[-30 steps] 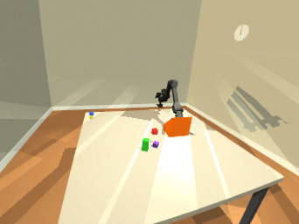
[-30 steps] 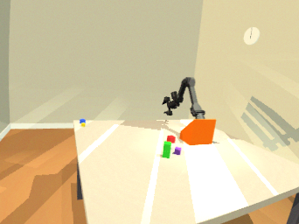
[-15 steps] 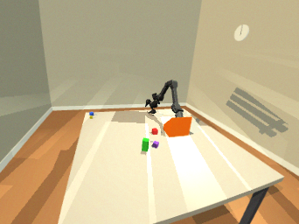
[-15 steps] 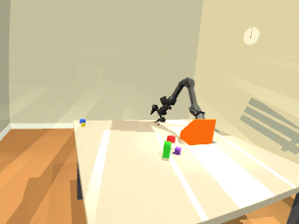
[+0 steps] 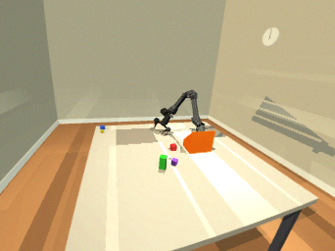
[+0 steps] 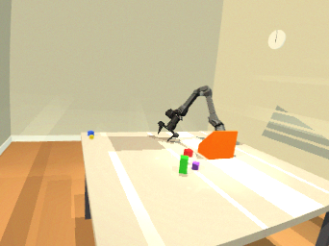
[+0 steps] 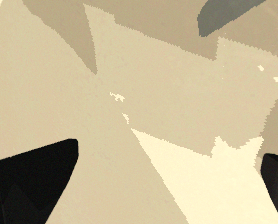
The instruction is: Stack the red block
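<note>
Right now the red block is 32 cm to the left of my gripper tip and 6 cm behind it. From my gripper tip the other things lie so: purple cube 51 cm to the left, 1 cm below, 1 cm behind.
</note>
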